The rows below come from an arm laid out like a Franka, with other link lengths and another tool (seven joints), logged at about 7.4 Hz.
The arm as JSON. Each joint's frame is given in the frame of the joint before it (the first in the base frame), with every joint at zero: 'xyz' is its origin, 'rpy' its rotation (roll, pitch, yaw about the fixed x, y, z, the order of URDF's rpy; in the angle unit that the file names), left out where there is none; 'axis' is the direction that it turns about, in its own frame. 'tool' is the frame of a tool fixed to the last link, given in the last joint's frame.
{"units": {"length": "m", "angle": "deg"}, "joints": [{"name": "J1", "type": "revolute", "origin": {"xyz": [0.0, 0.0, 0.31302]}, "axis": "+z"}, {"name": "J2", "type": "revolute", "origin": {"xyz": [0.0, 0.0, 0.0]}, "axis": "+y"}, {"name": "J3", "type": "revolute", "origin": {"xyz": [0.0, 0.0, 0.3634]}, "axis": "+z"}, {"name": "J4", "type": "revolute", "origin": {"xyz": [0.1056, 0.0, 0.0]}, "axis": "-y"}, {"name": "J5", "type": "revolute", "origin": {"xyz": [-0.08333, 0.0, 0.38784]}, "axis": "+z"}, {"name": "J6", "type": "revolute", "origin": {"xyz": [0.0, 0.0, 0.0]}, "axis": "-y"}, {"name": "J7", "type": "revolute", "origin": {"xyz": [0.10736, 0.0, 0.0]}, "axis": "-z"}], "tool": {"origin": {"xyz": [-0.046, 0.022, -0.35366], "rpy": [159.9, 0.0, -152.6]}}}
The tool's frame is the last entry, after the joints.
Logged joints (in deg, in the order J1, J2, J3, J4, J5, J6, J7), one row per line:
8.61, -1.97, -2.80, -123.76, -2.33, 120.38, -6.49
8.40, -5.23, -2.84, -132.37, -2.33, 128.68, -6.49
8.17, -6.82, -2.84, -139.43, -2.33, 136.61, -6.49
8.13, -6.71, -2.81, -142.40, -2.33, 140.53, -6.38
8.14, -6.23, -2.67, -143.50, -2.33, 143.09, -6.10
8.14, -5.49, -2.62, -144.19, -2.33, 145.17, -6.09
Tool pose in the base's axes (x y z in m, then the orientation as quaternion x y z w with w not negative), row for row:
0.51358, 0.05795, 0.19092, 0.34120, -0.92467, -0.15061, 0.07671
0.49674, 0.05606, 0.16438, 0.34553, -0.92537, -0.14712, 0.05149
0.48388, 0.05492, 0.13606, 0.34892, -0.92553, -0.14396, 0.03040
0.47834, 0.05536, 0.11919, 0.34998, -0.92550, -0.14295, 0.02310
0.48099, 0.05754, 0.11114, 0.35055, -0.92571, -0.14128, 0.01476
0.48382, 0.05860, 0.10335, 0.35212, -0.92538, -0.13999, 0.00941
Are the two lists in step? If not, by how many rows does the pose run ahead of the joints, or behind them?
They are in step.
